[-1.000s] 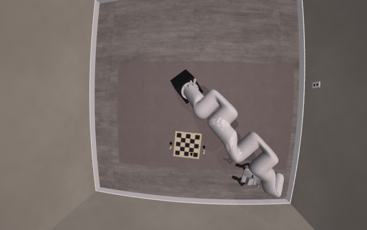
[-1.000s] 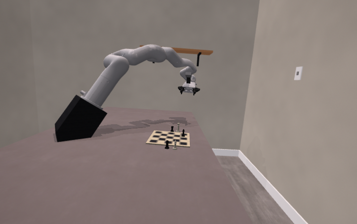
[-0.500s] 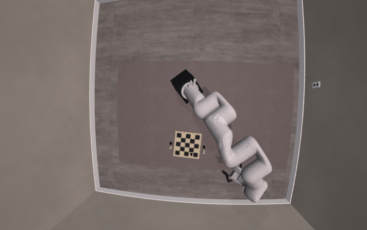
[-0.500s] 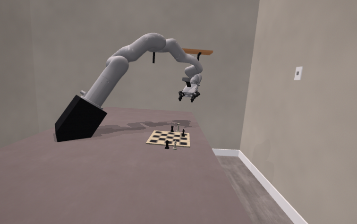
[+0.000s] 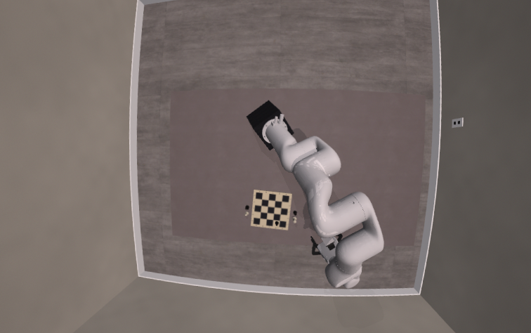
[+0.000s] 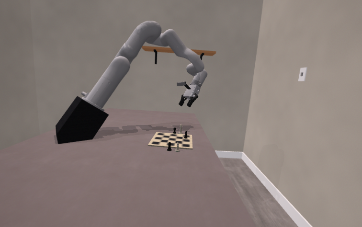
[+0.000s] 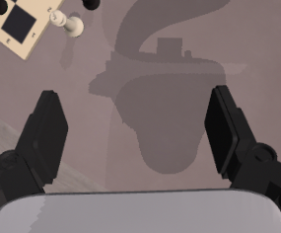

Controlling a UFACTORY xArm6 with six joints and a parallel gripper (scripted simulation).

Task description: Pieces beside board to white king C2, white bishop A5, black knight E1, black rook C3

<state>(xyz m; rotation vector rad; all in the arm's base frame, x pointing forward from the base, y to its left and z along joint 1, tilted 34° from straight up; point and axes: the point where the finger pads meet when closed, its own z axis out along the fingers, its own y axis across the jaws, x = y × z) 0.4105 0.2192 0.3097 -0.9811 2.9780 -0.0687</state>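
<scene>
My gripper is now 130 mm to the left of the white king and 140 mm above it. Also, from my hand: chessboard: 20 mm behind, 270 mm to the right, 160 mm below; black piece: 10 mm behind, 400 mm to the right, 150 mm below; white bishop: 30 mm ahead, 400 mm to the right, 150 mm below.
</scene>
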